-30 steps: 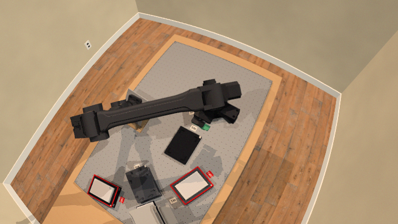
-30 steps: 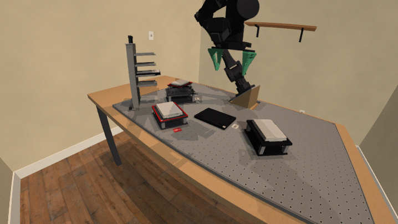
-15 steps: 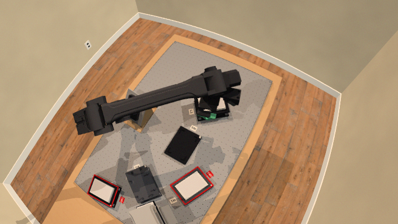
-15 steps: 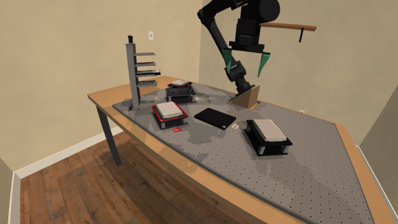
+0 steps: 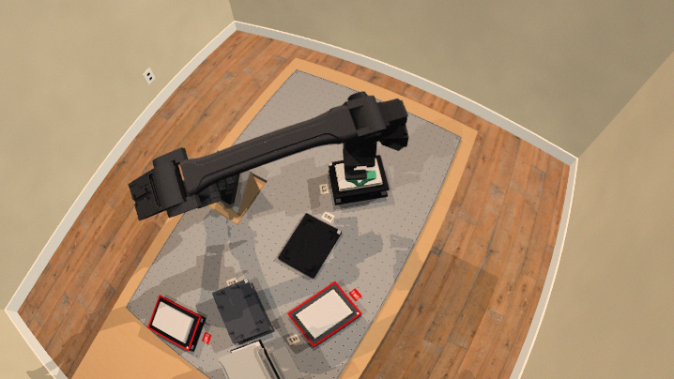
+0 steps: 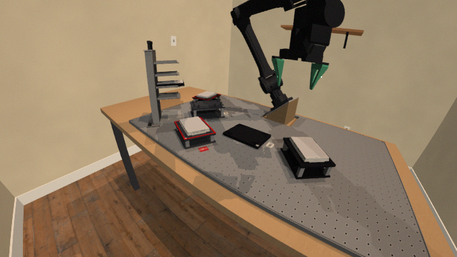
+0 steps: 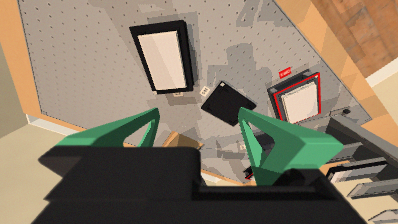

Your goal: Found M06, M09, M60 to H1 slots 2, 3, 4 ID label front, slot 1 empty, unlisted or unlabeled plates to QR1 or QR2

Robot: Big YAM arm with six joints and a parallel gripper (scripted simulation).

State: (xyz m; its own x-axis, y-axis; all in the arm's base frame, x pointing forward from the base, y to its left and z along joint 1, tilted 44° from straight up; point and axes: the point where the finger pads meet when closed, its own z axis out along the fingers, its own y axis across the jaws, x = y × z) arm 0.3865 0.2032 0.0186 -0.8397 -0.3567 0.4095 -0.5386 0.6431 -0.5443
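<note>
Now: hand 3 cm past the raised black nest L1, 8 cm to the right of it and 21 cm above it. Also, from my hand: flat black recovery nest N6: 6 cm behind, 17 cm to the right, 25 cm below; then L1 deck label: 12 cm behind, 1 cm to the left, 25 cm below; then grey regrip nest: 12 cm behind, 45 cm to the right, 20 cm below.
</note>
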